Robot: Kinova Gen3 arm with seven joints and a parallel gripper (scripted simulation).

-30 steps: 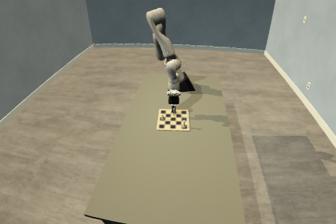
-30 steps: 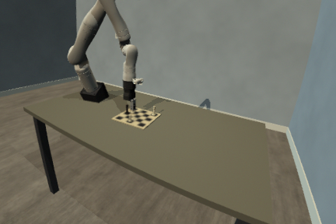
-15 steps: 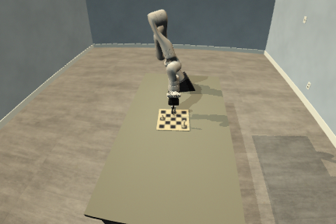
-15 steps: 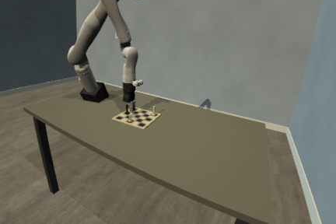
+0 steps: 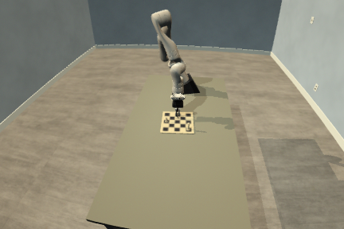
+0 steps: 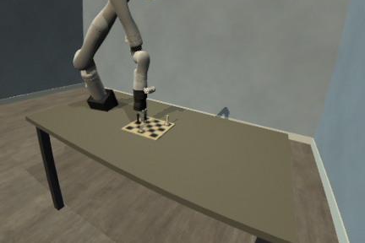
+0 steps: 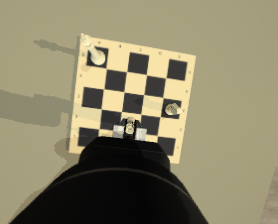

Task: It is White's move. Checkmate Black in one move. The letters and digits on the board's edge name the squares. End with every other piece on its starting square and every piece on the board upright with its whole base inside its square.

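My gripper is now 40 mm past the black chess piece and 10 mm above it. Also, from my hand: chessboard: 40 mm ahead, 50 mm below.
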